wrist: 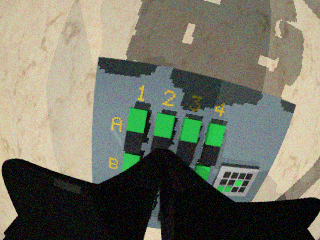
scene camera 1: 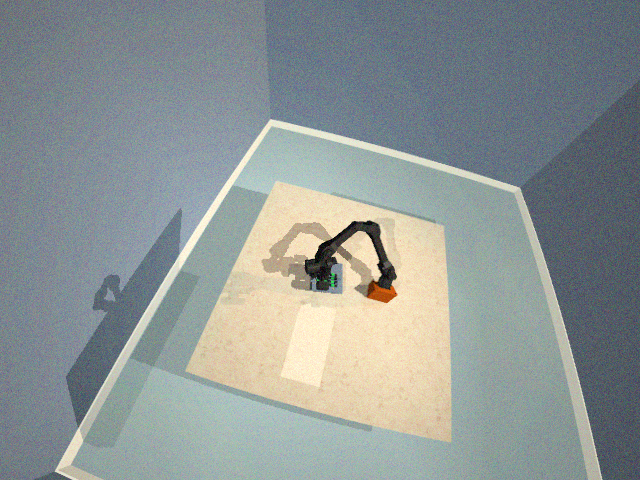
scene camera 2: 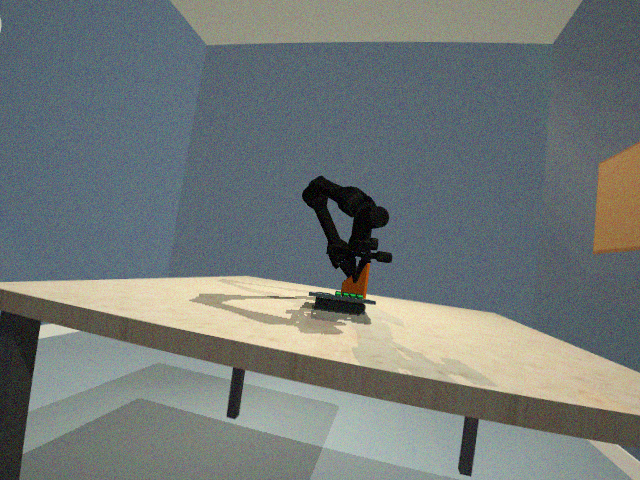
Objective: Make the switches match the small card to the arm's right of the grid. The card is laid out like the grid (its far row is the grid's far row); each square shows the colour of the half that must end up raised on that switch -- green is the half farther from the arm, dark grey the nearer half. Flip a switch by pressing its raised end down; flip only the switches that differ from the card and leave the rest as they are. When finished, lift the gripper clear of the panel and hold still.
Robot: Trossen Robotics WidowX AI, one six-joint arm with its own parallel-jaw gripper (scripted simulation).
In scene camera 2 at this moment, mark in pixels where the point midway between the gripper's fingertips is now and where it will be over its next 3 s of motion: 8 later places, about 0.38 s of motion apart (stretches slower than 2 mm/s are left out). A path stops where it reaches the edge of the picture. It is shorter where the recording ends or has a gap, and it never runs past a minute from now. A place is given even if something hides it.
The gripper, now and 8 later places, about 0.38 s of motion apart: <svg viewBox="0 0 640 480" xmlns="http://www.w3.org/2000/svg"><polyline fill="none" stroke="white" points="354,283 355,272 352,278 352,286 351,290 351,292 351,292 351,293 351,293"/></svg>
